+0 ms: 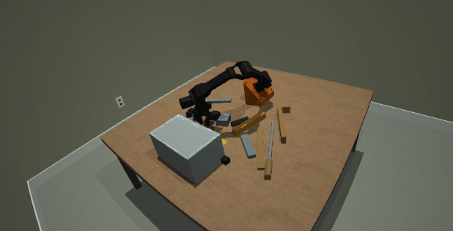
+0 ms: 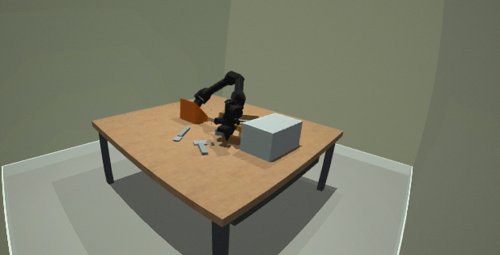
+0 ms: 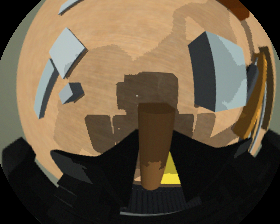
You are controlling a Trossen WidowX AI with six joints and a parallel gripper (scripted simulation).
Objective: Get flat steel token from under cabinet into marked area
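My gripper tip is 10 cm past the grey block, 4 cm to the right of it and 1 cm below it. Round my gripper tip: wooden stick: 7 cm behind, 35 cm to the left; then orange bar: 16 cm behind, 18 cm to the left, 1 cm above; then grey t-piece: 2 cm behind, 18 cm to the right.
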